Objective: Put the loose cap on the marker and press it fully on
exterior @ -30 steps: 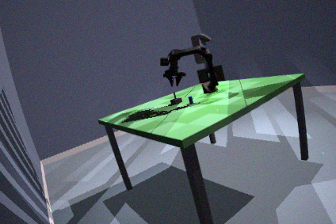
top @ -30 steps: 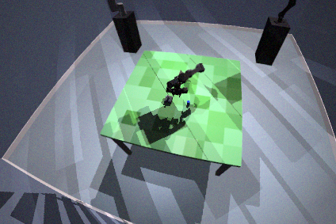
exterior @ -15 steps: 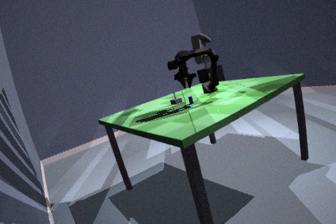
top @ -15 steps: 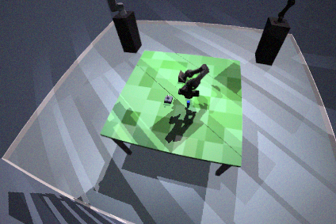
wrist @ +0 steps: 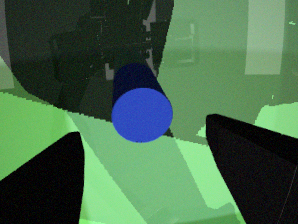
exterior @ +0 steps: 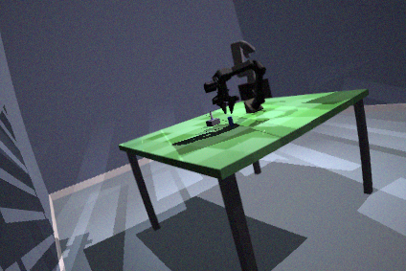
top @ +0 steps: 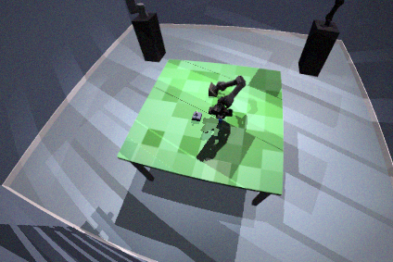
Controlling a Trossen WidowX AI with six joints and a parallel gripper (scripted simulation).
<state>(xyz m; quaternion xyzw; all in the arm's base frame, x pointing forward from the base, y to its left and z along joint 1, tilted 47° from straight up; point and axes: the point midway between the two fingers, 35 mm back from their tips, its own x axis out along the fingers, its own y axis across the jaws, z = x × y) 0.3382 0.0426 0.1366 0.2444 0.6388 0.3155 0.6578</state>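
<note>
Right now my gripper tip is 40 mm above the blue cap. Also, from my gripper tip: holder block: 10 mm behind, 210 mm to the right, 50 mm below.
</note>
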